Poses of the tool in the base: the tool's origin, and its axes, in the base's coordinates. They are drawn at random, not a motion.
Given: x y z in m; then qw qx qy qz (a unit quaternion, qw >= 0).
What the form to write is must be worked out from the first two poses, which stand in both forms.
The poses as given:
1: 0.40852 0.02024 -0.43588 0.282 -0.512 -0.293 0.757
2: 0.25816 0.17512 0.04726 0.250 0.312 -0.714 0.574
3: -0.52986 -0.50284 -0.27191 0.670 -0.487 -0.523 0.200
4: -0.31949 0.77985 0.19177 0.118 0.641 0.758 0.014
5: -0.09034 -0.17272 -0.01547 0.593 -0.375 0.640 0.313
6: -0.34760 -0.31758 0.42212 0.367 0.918 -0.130 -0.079
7: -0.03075 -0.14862 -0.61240 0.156 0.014 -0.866 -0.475
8: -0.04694 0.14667 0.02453 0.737 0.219 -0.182 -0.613
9: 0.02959 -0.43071 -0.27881 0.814 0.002 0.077 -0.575
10: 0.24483 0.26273 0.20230 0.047 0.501 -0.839 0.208
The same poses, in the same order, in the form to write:
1: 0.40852 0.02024 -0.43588 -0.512 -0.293 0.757 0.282
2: 0.25816 0.17512 0.04726 0.312 -0.714 0.574 0.250
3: -0.52986 -0.50284 -0.27191 -0.487 -0.523 0.200 0.670
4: -0.31949 0.77985 0.19177 0.641 0.758 0.014 0.118
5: -0.09034 -0.17272 -0.01547 -0.375 0.640 0.313 0.593
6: -0.34760 -0.31758 0.42212 0.918 -0.130 -0.079 0.367
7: -0.03075 -0.14862 -0.61240 0.014 -0.866 -0.475 0.156
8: -0.04694 0.14667 0.02453 0.219 -0.182 -0.613 0.737
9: 0.02959 -0.43071 -0.27881 0.002 0.077 -0.575 0.814
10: 0.24483 0.26273 0.20230 0.501 -0.839 0.208 0.047
